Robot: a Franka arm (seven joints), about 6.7 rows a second.
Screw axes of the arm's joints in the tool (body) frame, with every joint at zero. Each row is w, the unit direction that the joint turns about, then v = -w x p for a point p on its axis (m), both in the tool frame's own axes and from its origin. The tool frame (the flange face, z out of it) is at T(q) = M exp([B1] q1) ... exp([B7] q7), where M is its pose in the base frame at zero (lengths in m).
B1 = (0, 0, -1, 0.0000, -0.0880, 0.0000)
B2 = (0, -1, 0, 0.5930, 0.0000, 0.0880)
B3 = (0, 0, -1, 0.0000, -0.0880, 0.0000)
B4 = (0, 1, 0, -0.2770, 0.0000, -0.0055)
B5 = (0, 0, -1, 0.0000, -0.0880, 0.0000)
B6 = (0, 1, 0, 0.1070, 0.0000, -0.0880)
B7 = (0, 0, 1, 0.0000, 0.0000, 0.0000)
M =
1 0 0 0.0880
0 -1 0 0.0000
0 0 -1 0.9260
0 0 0 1
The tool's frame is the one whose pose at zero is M.
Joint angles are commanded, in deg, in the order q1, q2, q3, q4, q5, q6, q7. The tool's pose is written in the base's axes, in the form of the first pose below.
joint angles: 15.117 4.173 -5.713 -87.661 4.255 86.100 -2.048
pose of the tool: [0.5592 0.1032 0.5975], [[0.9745 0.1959 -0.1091], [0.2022 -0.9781 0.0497], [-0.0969 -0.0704 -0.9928]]
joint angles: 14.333 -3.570 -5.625 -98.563 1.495 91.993 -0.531
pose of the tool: [0.5284 0.0822 0.5907], [[0.9857 0.1584 -0.0569], [0.1599 -0.9868 0.0238], [-0.0524 -0.0326 -0.9981]]
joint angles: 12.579 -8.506 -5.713 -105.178 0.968 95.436 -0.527
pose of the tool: [0.5082 0.0597 0.5858], [[0.9915 0.1277 -0.0259], [0.1285 -0.9913 0.0286], [-0.0220 -0.0317 -0.9993]]
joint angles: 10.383 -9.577 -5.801 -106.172 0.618 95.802 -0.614
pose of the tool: [0.5050 0.0379 0.5875], [[0.9957 0.0907 -0.0169], [0.0911 -0.9955 0.0263], [-0.0144 -0.0277 -0.9995]]
